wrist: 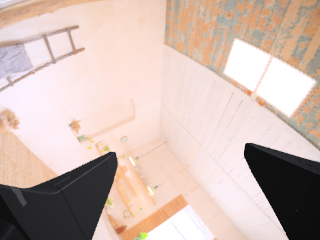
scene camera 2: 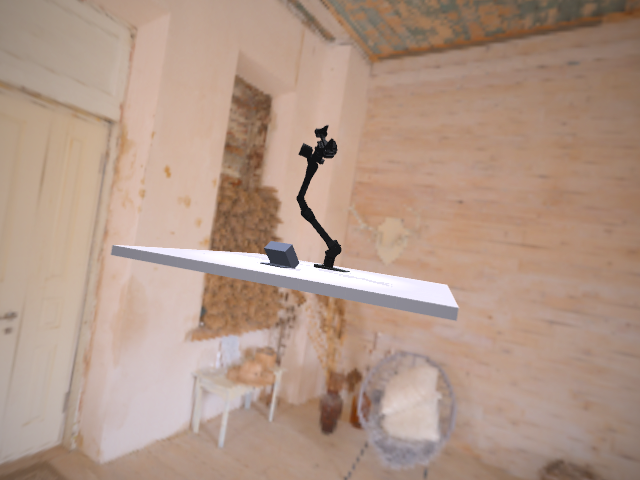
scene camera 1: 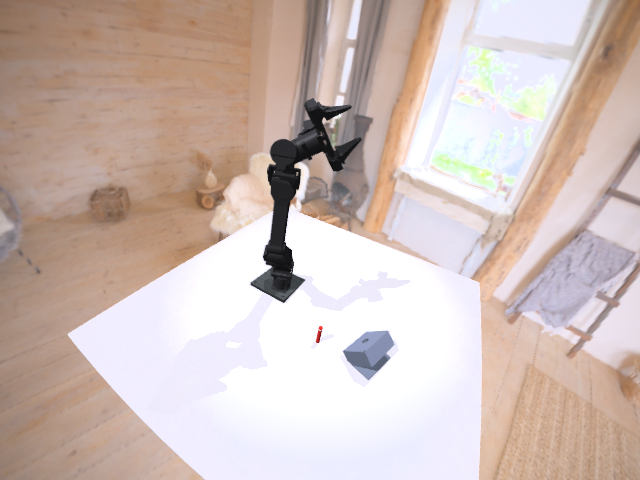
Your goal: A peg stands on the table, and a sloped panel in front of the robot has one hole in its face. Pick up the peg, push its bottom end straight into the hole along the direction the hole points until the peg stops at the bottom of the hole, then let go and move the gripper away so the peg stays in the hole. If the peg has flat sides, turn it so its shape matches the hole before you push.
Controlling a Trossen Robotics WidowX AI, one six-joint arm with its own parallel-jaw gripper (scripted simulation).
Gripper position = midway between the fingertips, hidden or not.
Observation:
My gripper (scene camera 1: pixel 356 122) is open, holding nothing.
My gripper also shows in the wrist view (wrist: pixel 181 154).

